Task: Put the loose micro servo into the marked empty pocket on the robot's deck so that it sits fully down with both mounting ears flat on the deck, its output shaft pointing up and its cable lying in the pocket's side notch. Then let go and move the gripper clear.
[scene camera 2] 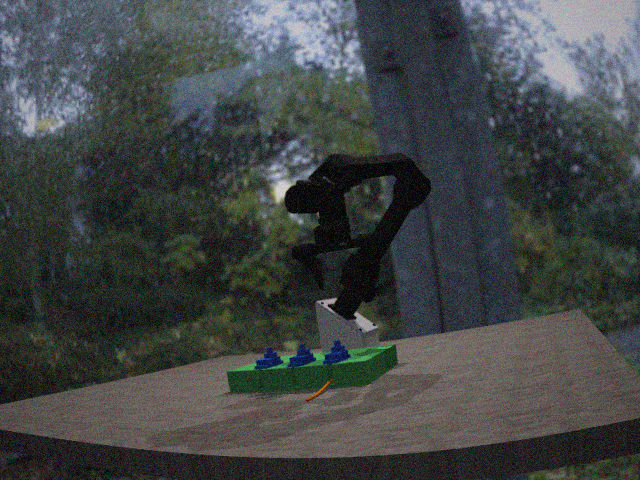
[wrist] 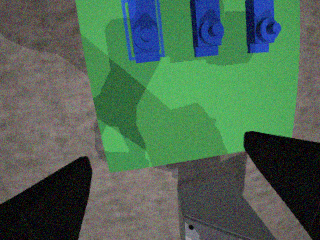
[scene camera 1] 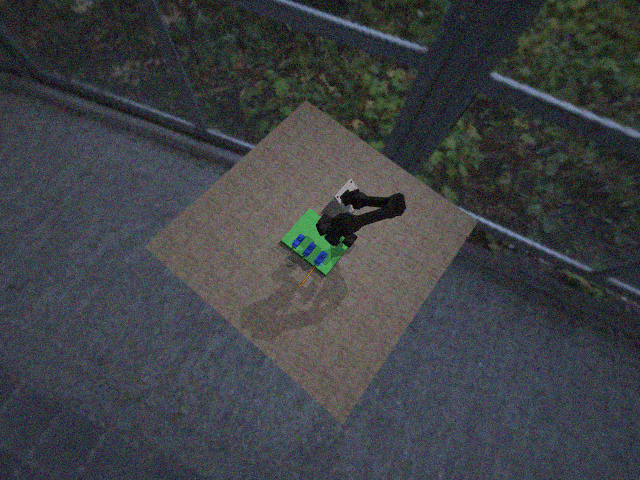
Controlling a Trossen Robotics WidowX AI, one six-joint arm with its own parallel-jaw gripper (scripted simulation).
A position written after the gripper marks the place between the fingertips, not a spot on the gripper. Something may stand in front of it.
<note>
The gripper (scene camera 2: 342,287) is open, holding nothing. Also in view: a green deck (scene camera 1: 306,225).
The gripper also shows in the wrist view (wrist: 170,152). The green deck also shows in scene camera 2 (scene camera 2: 387,354) and in the wrist view (wrist: 180,108).
</note>
